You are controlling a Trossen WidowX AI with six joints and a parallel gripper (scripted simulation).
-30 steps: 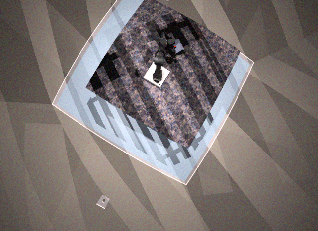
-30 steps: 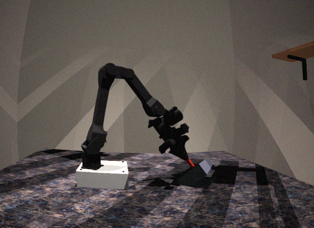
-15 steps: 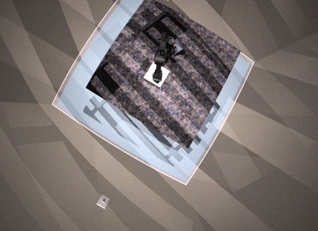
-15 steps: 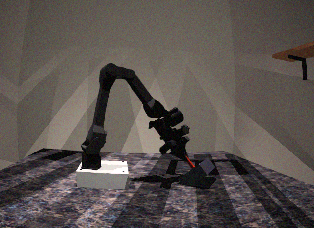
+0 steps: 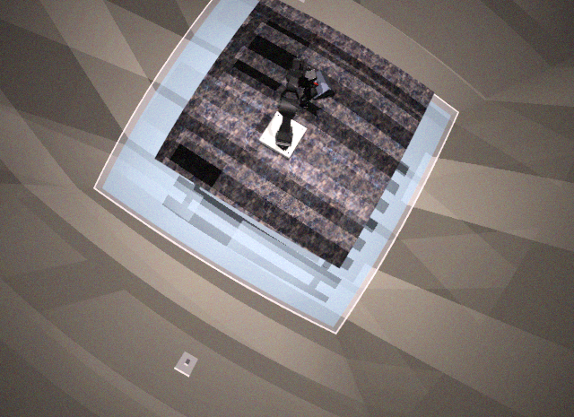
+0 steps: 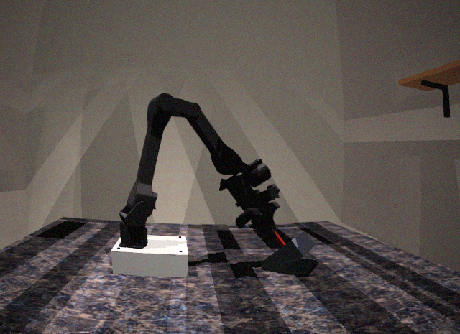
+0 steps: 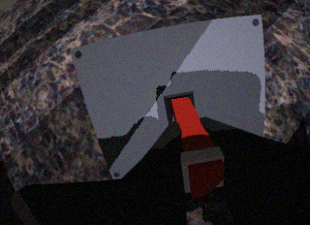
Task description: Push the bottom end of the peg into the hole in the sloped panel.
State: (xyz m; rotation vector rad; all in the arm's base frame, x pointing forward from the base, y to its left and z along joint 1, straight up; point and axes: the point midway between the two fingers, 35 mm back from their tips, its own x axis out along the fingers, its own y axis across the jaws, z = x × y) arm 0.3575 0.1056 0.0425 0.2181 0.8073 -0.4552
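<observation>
Now: gripper tip 40 mm short of the grey sloped panel, 20 mm to the left of it and 40 mm above it. The rest, counted from my gripper tip: red peg (10 mm behind, 10 mm to the left, 10 mm above).
</observation>
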